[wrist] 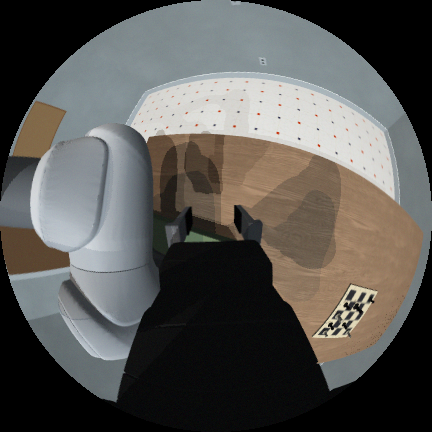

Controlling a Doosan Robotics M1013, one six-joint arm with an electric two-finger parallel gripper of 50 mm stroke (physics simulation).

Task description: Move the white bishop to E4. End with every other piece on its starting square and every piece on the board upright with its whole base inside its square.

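Places are measured from the arm's base along level axes (x ahead, y left, z up), in metres.
Where they show: gripper, fingertip midpoint: (212, 214).
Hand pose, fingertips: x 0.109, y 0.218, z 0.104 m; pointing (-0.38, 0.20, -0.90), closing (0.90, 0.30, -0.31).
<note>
After its pixels a point has its place.
The chessboard (373, 289) @[x 0.695, y 0.112, z -0.065 m] lies on the wooden table at the lower right of the wrist view, small and strongly slanted by the lens. Several dark pieces and some paler greyish ones stand on it. They are too small to tell the white bishop from the others, to read the squares, or to tell whether each base is inside its square. My gripper (212, 214) @[x 0.109, y 0.218, z 0.104 m] is open, with nothing between its fingers. It is high above the table, well to the left of the board and apart from it.
The wooden table (280, 175) @[x 0.192, y 0.343, z -0.070 m] carries shadows of the arm. A green surface (200, 237) @[x 0.060, y 0.156, z -0.010 m] shows behind and below the fingers. The pale grey arm link (120, 210) @[x 0.023, y 0.197, z 0.169 m] fills the left side. A white dotted floor area (240, 90) lies beyond the table's far edge.
</note>
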